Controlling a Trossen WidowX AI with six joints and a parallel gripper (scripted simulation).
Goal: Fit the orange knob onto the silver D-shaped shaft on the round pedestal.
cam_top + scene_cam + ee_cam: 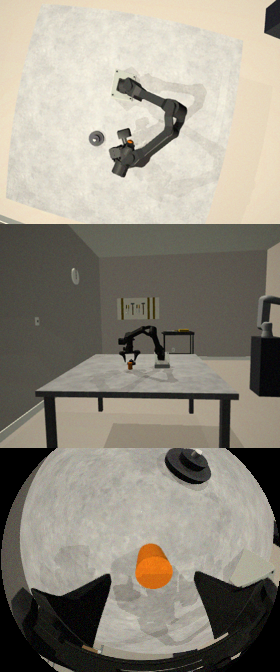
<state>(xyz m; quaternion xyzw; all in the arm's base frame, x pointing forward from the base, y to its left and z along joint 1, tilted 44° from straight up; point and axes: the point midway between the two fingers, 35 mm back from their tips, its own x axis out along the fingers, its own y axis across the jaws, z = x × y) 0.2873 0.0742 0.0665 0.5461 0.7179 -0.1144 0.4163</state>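
The orange knob lies 2 cm below my gripper tip. Round my gripper tip: round dark pedestal: 2 cm ahead, 18 cm to the right, 4 cm below.
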